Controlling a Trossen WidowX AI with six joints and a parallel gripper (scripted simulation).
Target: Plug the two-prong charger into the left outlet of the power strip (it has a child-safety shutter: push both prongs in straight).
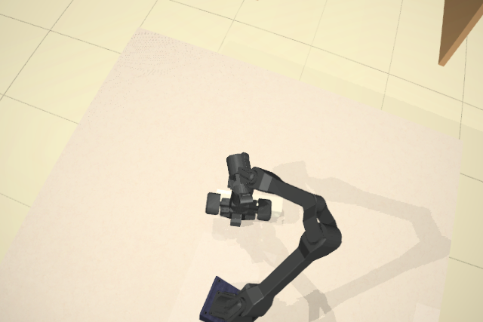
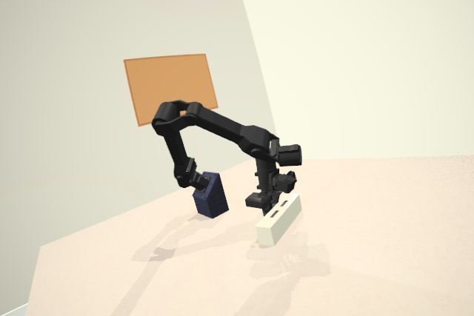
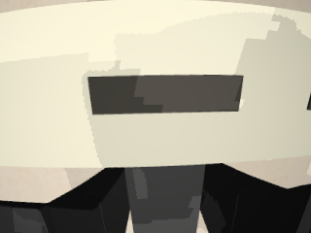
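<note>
The two-prong charger is 2 cm ahead of my gripper tip and 1 cm above it.
</note>
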